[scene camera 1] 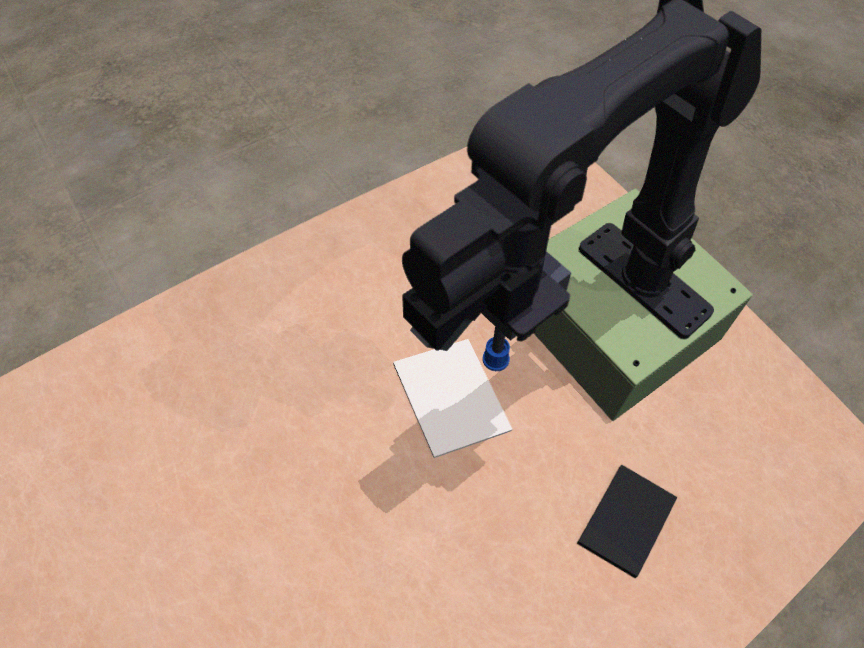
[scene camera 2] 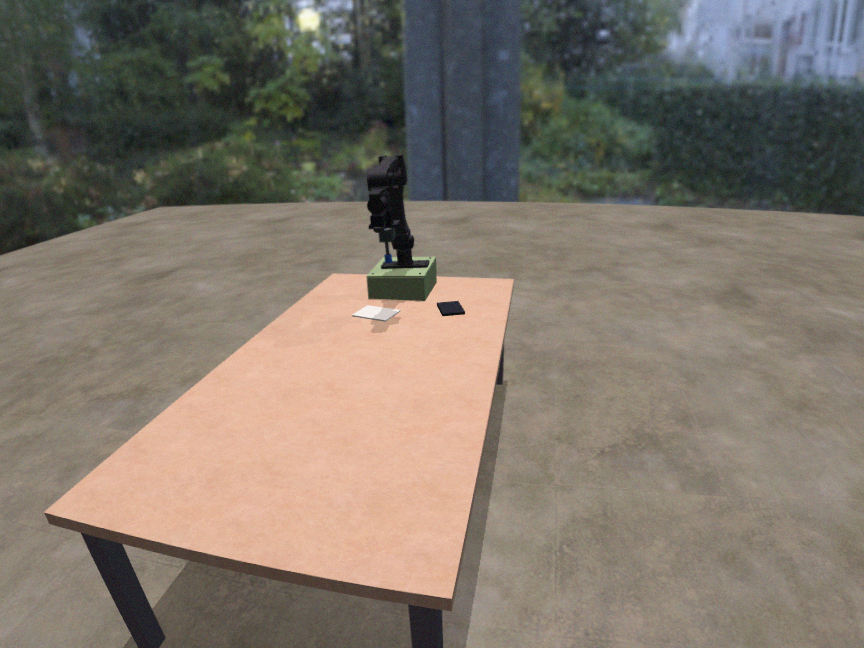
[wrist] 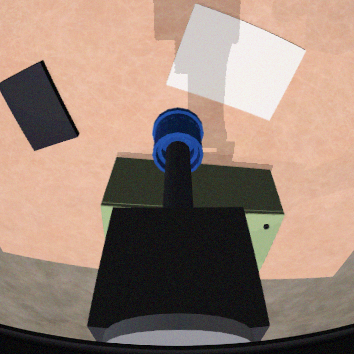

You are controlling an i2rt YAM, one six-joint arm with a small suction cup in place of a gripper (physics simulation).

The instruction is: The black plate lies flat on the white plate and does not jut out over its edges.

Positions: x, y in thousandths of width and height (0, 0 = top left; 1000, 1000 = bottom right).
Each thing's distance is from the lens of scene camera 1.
suction cup (scene camera 1: 573, 561): 0.78 m
white plate (scene camera 1: 527, 626): 1.00 m
black plate (scene camera 1: 729, 800): 0.98 m
The marked spots on the white plate and the suction cup are 0.23 m apart.
